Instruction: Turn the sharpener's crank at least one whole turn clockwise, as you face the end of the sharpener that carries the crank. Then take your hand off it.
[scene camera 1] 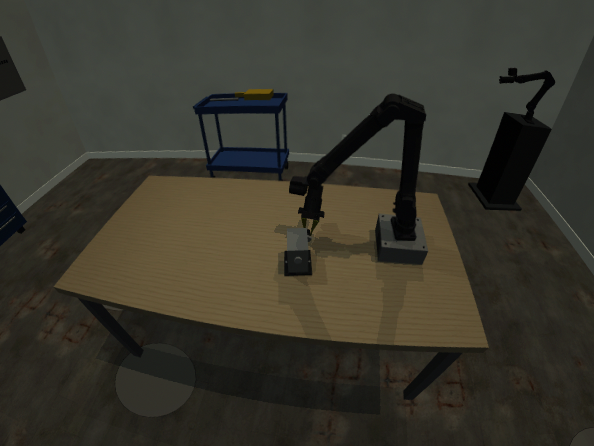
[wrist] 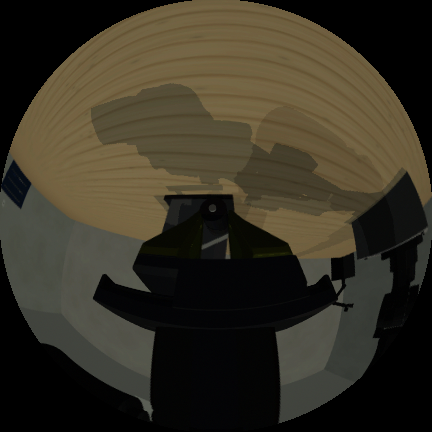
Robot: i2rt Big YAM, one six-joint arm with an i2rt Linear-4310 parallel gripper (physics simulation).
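Where they show: gripper, fingertip midpoint: [scene camera 1: 307, 234] [wrist: 215, 215]; arm's base, link origin: [scene camera 1: 402, 229].
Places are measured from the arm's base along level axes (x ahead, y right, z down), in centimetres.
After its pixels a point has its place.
Observation:
The sharpener [scene camera 1: 298, 241] {x 41.8, y -11.9, z -4.0 cm} [wrist: 176, 214] {x 44.8, y -5.0, z 5.4 cm} is a grey box on a dark base, standing on the wooden table [scene camera 1: 200, 280] {x 79.1, y -21.9, z 8.9 cm}. Its plain end with a round knob faces scene camera 1. The crank is on the far end. The crank's dark round handle [scene camera 1: 309, 234] {x 38.0, y -1.5, z 2.3 cm} [wrist: 213, 208] {x 38.8, y 1.5, z 3.0 cm} shows at the upper right of the sharpener in the scene view and between the fingertips in the wrist view. My gripper [scene camera 1: 309, 232] {x 38.9, y -0.5, z 3.4 cm} [wrist: 215, 215] {x 38.9, y -0.5, z 3.4 cm} points down behind the sharpener, shut on the crank handle. The crank arm is mostly hidden by the fingers and the body.
The arm's grey base box [scene camera 1: 401, 252] {x 2.2, y -10.2, z 2.7 cm} stands on the table to the right of the sharpener. A blue cart [scene camera 1: 247, 107] with a yellow item [scene camera 1: 259, 94] on top stands behind the table. A black pedestal [scene camera 1: 514, 160] with a small arm is at the back right.

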